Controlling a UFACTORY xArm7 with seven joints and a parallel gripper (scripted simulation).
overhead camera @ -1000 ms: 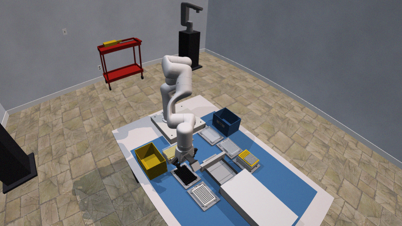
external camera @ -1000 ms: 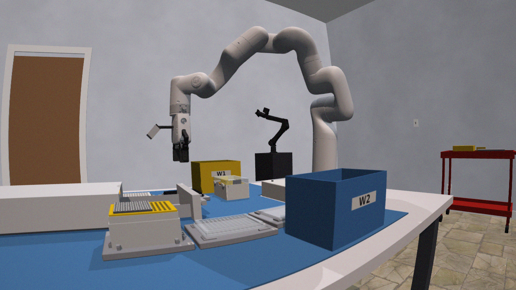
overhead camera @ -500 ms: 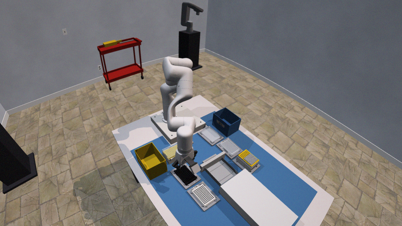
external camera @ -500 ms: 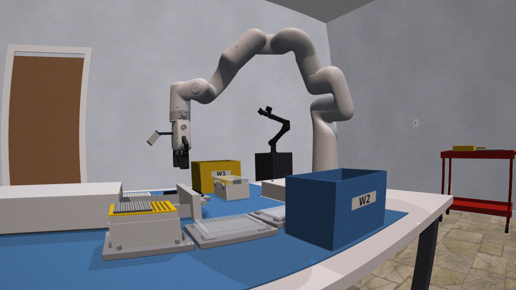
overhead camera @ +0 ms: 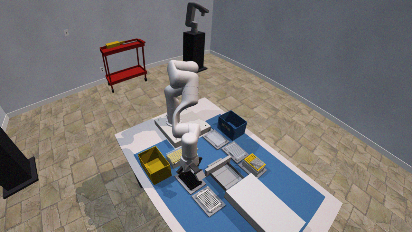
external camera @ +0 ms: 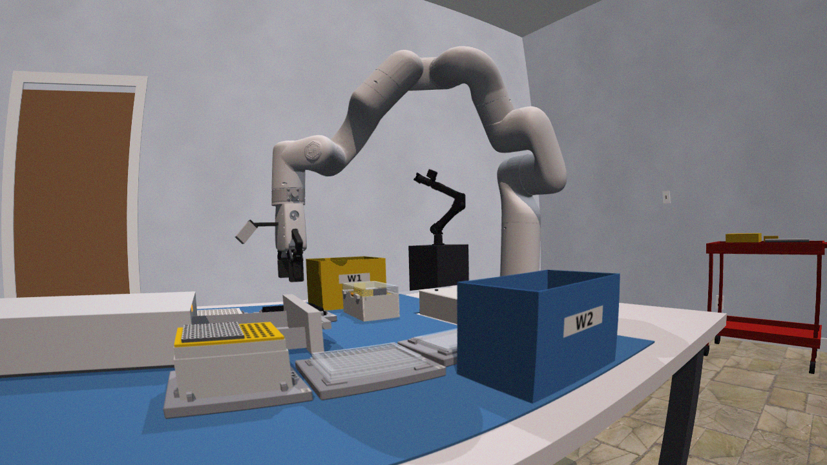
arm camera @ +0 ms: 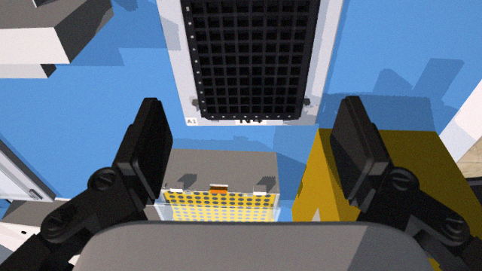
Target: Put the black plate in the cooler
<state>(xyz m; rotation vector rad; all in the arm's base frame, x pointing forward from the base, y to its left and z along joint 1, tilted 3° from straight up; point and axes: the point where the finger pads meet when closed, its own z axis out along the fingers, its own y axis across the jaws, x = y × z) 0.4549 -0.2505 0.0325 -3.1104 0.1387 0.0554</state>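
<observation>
My gripper is now 80 mm above the black plate. Also, from my hand: clear lid: 170 mm behind, 50 mm to the left, 40 mm below; then nest N4: 90 mm below; then white plate: 180 mm ahead, 80 mm below, 20 mm to the right.
</observation>
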